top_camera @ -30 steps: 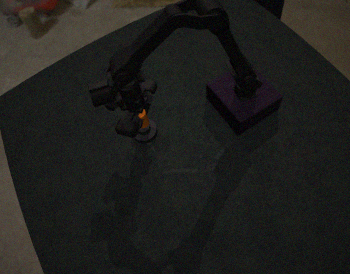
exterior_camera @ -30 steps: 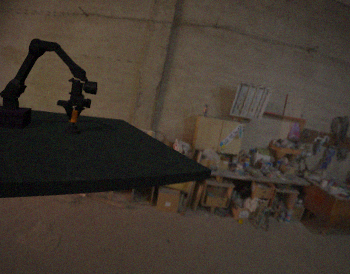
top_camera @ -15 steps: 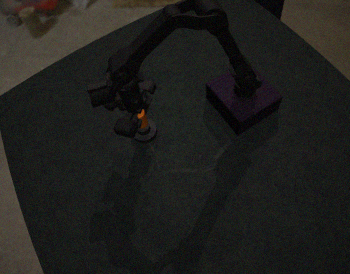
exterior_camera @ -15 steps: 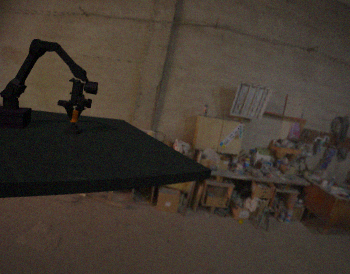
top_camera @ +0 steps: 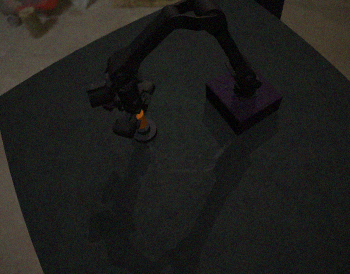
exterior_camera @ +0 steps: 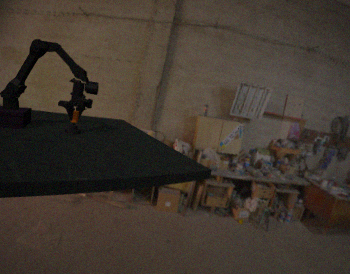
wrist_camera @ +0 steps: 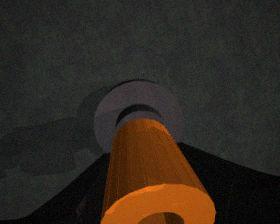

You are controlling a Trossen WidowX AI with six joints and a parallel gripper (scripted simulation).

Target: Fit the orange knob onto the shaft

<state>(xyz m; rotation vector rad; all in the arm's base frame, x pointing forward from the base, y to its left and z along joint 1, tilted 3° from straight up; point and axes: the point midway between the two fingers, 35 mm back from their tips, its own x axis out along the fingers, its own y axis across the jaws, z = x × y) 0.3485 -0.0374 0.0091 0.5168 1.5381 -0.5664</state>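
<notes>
The orange knob lies 2 cm above my gripper tip. From my gripper tip the other things lie so: dark shaft 4 cm below.
</notes>
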